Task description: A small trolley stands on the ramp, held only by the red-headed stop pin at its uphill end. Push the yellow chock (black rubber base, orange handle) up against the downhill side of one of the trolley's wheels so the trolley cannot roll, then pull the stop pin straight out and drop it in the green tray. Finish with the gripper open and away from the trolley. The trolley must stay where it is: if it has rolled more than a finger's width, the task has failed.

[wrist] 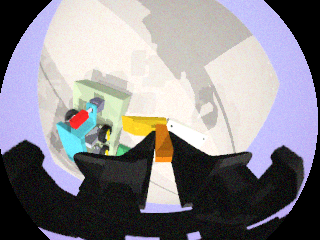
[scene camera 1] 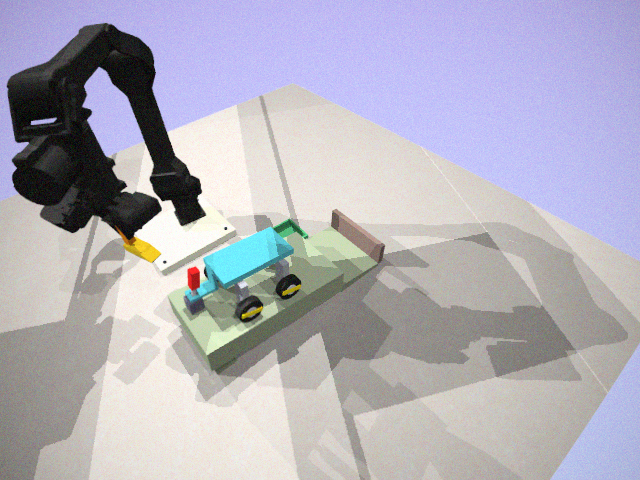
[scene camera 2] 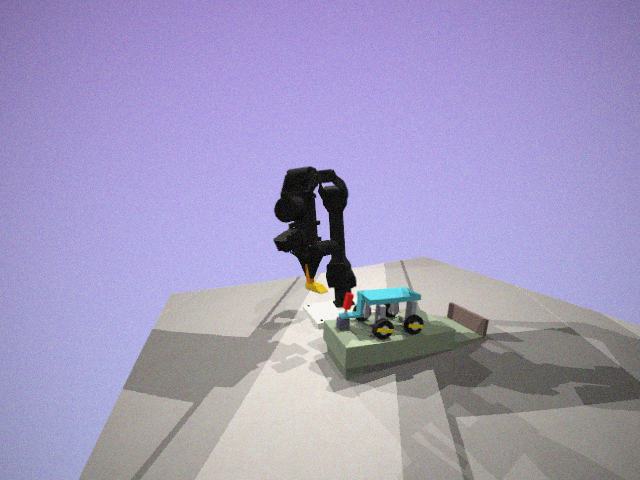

Labels:
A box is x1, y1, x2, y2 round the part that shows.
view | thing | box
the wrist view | my gripper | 1, 131, 304, 239
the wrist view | yellow chock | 121, 116, 172, 162

